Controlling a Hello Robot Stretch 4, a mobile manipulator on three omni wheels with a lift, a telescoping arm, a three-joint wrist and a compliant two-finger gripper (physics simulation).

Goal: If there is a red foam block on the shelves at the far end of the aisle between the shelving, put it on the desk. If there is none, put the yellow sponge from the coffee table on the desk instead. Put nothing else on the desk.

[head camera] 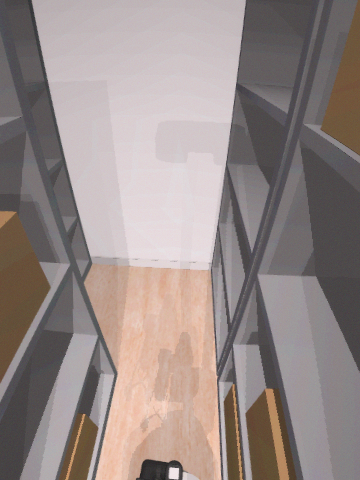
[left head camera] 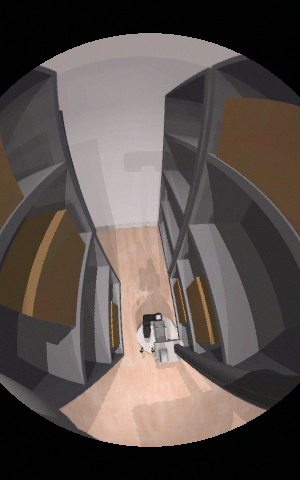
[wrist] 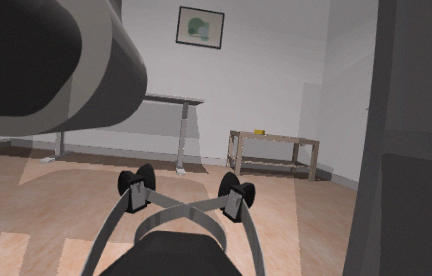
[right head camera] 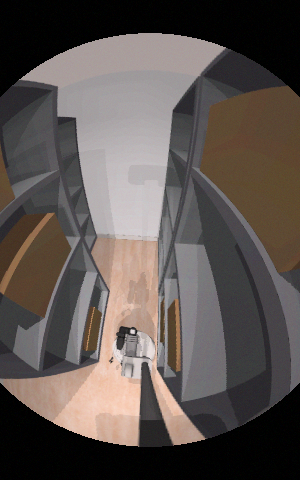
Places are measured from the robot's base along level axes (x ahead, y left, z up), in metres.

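Pixels of known places: gripper, fingertip midpoint: (left head camera: 146,353) (wrist: 187,183) (right head camera: 115,364).
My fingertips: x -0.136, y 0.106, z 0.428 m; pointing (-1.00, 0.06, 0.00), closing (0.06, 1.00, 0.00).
Note:
Behind a point stands the place of what it marks.
My gripper (wrist: 187,183) {x -0.136, y 0.106, z 0.428 m} is open and empty in the wrist view, with floor between and beyond its fingertips. The yellow sponge (wrist: 259,132) {x -2.749, y 0.980, z 0.440 m} lies on the coffee table (wrist: 278,137) {x -2.573, y 1.139, z 0.412 m}, far off in the wrist view. The desk (wrist: 175,99) {x -2.426, y 0.037, z 0.667 m} stands to the left of that table; part of its top is hidden behind my arm. No red foam block shows in these views. The far shelves (head camera: 250,195) {x 1.174, y -0.288, z 0.963 m} (left head camera: 172,192) {x 1.061, y -0.217, z 0.945 m} on the right of the aisle show at a steep angle, so much of their boards is hidden. The far left shelves (right head camera: 75,175) {x 1.564, y 0.931, z 1.110 m} show partly.
Grey shelving stands close on both sides of the aisle. Brown boxes stand on the left shelves (left head camera: 62,265) {x 0.310, y 0.400, z 1.122 m} and right shelves, one large box (right head camera: 245,165) {x 0.334, y -0.250, z 1.510 m} high on the right. A white wall (head camera: 145,150) {x 1.625, y 0.310, z 1.006 m} closes the aisle's far end. My base (left head camera: 147,337) is on the aisle floor between the shelves.

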